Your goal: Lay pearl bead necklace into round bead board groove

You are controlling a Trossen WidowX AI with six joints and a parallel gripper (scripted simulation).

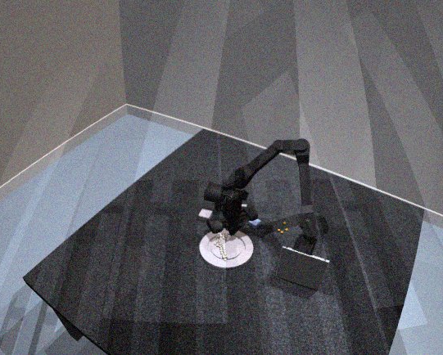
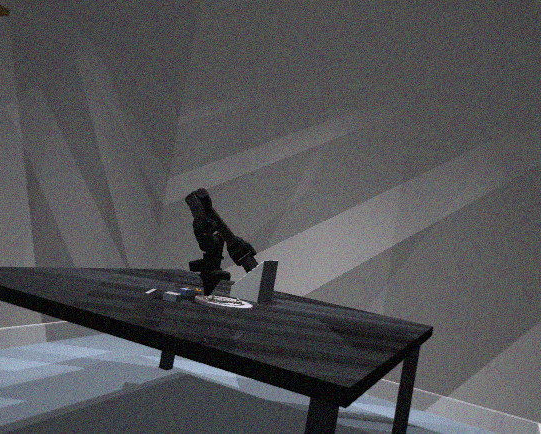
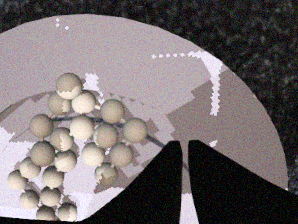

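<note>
Right now my gripper tip is 6 cm to the right of the round white bead board, 2 cm past it and 1 cm above it. Also, from my gripper tip: small white block 15 cm ahead, 4 cm to the right; small blue cube 11 cm to the right, 4 cm behind, 1 cm below; thin white stick 16 cm to the right, 10 cm ahead, 1 cm below.
</note>
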